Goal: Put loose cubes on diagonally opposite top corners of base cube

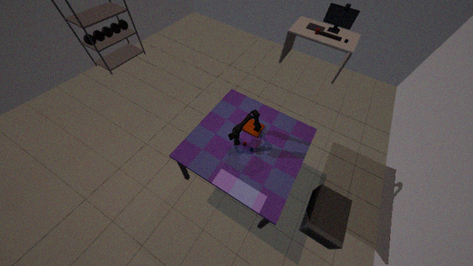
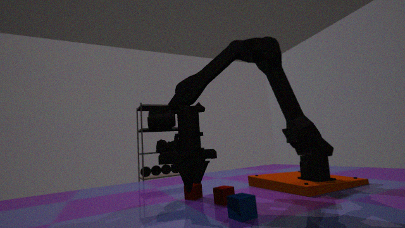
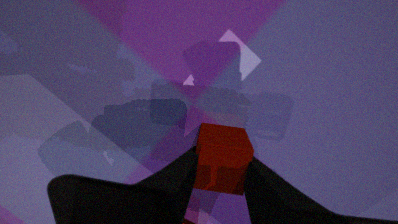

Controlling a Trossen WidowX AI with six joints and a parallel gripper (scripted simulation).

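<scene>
My gripper tip is now 21 cm to the right of the blue cube and 2 cm past it.
</scene>
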